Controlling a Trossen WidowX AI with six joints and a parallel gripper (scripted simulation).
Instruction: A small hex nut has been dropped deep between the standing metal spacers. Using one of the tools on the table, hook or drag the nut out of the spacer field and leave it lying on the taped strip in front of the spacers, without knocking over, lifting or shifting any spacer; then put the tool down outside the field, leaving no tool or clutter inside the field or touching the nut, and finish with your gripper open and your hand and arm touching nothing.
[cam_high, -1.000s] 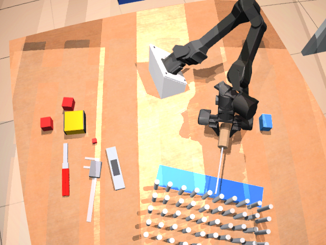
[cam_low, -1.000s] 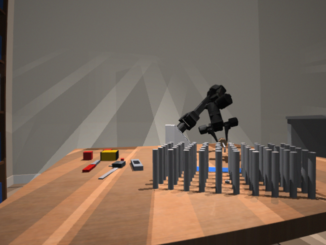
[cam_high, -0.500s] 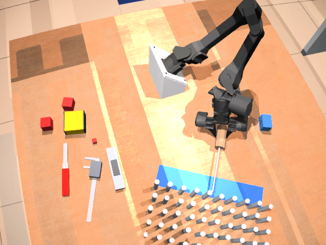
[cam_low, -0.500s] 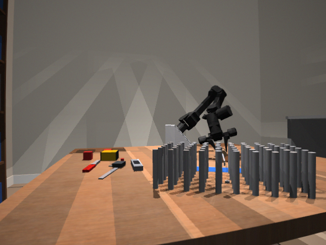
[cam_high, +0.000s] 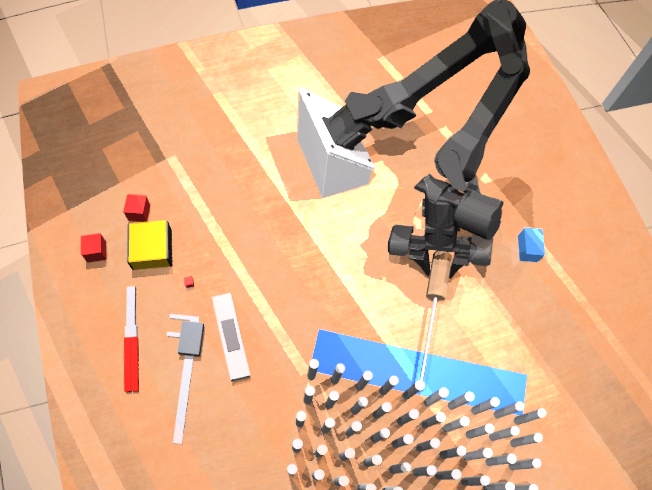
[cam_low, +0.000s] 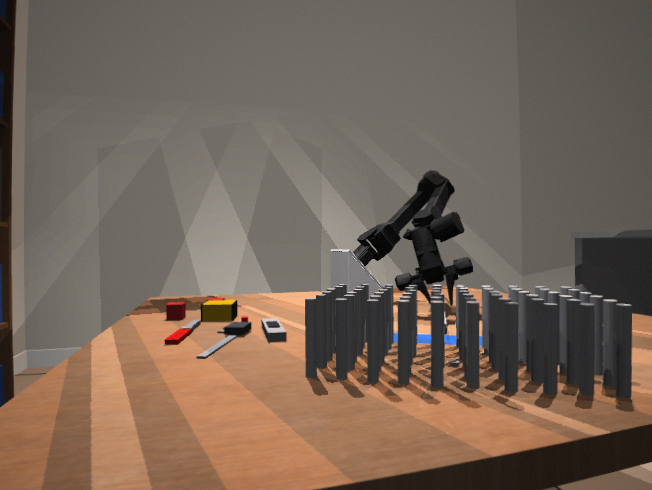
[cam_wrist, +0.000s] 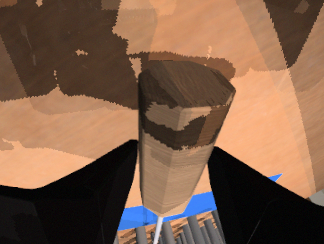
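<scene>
My gripper tip is 150 mm short of the blue taped strip, 110 mm to the left of it and 30 mm above it. Round my gripper tip: light blue cube 10 mm ahead, 220 mm to the left, 10 mm below; then yellow block 270 mm behind, 490 mm to the right, 10 mm below; then hook tool 90 mm ahead, 60 mm to the right.
</scene>
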